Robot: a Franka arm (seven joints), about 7 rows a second.
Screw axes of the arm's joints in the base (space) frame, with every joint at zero. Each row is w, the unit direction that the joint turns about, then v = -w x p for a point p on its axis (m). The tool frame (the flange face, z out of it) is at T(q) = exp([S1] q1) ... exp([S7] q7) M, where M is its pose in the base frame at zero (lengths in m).
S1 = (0, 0, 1, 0, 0, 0)
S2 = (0, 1, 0, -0.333, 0, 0)
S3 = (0, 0, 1, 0, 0, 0)
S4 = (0, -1, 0, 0.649, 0, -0.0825)
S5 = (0, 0, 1, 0, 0, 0)
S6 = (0, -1, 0, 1.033, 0, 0)
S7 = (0, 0, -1, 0, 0.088, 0)
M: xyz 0.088 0 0.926 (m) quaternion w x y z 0 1 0 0
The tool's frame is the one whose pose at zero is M.
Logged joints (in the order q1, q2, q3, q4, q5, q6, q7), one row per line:
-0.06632 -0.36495 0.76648 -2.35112 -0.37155 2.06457 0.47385
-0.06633 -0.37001 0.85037 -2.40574 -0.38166 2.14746 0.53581
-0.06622 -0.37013 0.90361 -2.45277 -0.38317 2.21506 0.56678
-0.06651 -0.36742 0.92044 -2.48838 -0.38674 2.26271 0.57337
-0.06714 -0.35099 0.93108 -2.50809 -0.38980 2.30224 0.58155
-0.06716 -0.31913 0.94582 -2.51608 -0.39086 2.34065 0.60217
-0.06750 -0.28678 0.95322 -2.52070 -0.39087 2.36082 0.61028
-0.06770 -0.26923 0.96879 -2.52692 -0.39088 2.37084 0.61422
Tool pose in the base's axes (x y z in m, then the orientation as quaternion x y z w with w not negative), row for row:
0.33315 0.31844 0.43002 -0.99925 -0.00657 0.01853 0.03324
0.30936 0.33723 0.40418 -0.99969 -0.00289 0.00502 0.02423
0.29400 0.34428 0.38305 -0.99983 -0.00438 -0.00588 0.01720
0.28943 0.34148 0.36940 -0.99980 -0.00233 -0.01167 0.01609
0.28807 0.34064 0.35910 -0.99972 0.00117 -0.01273 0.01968
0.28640 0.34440 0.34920 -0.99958 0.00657 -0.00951 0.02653
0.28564 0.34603 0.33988 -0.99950 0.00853 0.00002 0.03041
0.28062 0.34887 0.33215 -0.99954 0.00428 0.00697 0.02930
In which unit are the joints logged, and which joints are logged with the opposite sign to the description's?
The joints are logged in radians. Opposite sign: q5.
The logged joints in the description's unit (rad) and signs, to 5 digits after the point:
-0.06632 -0.36495 0.76648 -2.35112 0.37155 2.06457 0.47385
-0.06633 -0.37001 0.85037 -2.40574 0.38166 2.14746 0.53581
-0.06622 -0.37013 0.90361 -2.45277 0.38317 2.21506 0.56678
-0.06651 -0.36742 0.92044 -2.48838 0.38674 2.26271 0.57337
-0.06714 -0.35099 0.93108 -2.50809 0.38980 2.30224 0.58155
-0.06716 -0.31913 0.94582 -2.51608 0.39086 2.34065 0.60217
-0.06750 -0.28678 0.95322 -2.52070 0.39087 2.36082 0.61028
-0.06770 -0.26923 0.96879 -2.52692 0.39088 2.37084 0.61422

